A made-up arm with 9 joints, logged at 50 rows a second.
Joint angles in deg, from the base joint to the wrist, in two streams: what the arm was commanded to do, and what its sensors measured. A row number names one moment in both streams.
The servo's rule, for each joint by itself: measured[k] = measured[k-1] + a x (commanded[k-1-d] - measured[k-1]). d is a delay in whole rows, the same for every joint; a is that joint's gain. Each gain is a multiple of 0.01, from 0.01 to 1. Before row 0 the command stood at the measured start. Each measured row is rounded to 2 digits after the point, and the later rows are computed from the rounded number. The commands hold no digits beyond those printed.
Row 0, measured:
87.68, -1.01, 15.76, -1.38, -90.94, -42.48, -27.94, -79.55, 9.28
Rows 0 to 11, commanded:
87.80, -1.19, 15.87, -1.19, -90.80, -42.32, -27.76, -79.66, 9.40
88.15, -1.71, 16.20, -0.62, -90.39, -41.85, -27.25, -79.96, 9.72
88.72, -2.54, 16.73, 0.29, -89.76, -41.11, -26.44, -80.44, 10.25
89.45, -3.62, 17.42, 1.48, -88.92, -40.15, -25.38, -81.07, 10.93
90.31, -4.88, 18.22, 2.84, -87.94, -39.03, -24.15, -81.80, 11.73
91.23, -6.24, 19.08, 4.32, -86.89, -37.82, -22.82, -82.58, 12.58
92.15, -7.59, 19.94, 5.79, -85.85, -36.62, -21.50, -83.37, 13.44
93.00, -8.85, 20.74, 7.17, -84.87, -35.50, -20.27, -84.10, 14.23
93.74, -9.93, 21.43, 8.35, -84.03, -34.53, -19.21, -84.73, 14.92
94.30, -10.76, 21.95, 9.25, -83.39, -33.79, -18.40, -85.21, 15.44
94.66, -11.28, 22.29, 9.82, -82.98, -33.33, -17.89, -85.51, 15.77
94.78, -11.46, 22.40, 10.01, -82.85, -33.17, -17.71, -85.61, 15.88
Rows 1 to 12, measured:
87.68, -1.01, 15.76, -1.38, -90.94, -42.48, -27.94, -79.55, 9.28
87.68, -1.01, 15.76, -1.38, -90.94, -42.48, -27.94, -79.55, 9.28
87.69, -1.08, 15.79, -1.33, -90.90, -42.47, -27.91, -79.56, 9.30
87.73, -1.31, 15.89, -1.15, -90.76, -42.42, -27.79, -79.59, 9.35
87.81, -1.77, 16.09, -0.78, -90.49, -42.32, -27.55, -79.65, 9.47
87.94, -2.45, 16.41, -0.19, -90.07, -42.15, -27.16, -79.75, 9.66
88.13, -3.35, 16.84, 0.60, -89.49, -41.90, -26.62, -79.89, 9.93
88.38, -4.42, 17.38, 1.57, -88.79, -41.57, -25.94, -80.08, 10.27
88.68, -5.59, 17.99, 2.67, -88.00, -41.17, -25.14, -80.31, 10.68
89.03, -6.80, 18.65, 3.84, -87.15, -40.72, -24.26, -80.58, 11.14
89.41, -7.96, 19.32, 5.01, -86.31, -40.22, -23.35, -80.87, 11.63
89.80, -9.00, 19.95, 6.11, -85.52, -39.71, -22.46, -81.17, 12.13
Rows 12 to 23, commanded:
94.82, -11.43, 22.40, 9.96, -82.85, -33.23, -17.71, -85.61, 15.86
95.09, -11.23, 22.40, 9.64, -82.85, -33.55, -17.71, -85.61, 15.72
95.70, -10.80, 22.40, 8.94, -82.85, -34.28, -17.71, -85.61, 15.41
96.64, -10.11, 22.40, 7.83, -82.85, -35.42, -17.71, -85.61, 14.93
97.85, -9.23, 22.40, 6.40, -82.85, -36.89, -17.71, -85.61, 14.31
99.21, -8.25, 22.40, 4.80, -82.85, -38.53, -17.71, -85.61, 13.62
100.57, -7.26, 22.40, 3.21, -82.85, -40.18, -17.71, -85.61, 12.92
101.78, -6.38, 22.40, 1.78, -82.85, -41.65, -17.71, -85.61, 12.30
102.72, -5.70, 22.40, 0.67, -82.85, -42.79, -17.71, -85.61, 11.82
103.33, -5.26, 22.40, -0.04, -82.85, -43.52, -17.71, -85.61, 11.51
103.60, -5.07, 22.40, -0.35, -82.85, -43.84, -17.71, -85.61, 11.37
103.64, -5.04, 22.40, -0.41, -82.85, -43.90, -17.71, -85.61, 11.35
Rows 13 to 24, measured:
90.19, -9.84, 20.51, 7.07, -84.83, -39.20, -21.64, -81.47, 12.60
90.56, -10.44, 20.96, 7.83, -84.30, -38.72, -20.93, -81.76, 13.03
90.90, -10.81, 21.31, 8.38, -83.91, -38.28, -20.35, -82.03, 13.40
91.24, -10.97, 21.57, 8.71, -83.62, -37.90, -19.87, -82.28, 13.70
91.60, -10.91, 21.77, 8.77, -83.41, -37.61, -19.48, -82.51, 13.92
92.00, -10.61, 21.92, 8.53, -83.26, -37.43, -19.16, -82.73, 14.05
92.47, -10.10, 22.04, 7.98, -83.15, -37.39, -18.90, -82.93, 14.08
93.01, -9.42, 22.13, 7.15, -83.07, -37.48, -18.69, -83.12, 14.02
93.61, -8.62, 22.19, 6.13, -83.01, -37.70, -18.51, -83.29, 13.88
94.26, -7.79, 22.24, 5.00, -82.97, -38.02, -18.37, -83.45, 13.67
94.94, -7.02, 22.28, 3.87, -82.94, -38.40, -18.25, -83.60, 13.43
95.61, -6.37, 22.31, 2.85, -82.92, -38.81, -18.15, -83.74, 13.18

